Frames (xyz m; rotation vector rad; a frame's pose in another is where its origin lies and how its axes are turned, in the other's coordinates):
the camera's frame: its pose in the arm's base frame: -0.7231 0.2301 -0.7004 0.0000 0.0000 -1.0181
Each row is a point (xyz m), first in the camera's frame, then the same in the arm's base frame.
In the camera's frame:
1: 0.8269 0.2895 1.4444
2: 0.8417 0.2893 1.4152
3: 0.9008 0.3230 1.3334
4: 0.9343 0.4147 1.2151
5: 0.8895 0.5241 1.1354
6: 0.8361 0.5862 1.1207
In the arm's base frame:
1: -0.0426 -0.3217 0.7440
2: -0.0350 -0.3344 0.7148
3: 0.0247 -0.3670 0.6330
4: 0.1203 -0.3474 0.5147
5: 0.1899 -0.2518 0.4350
6: 0.2148 -0.1738 0.4203

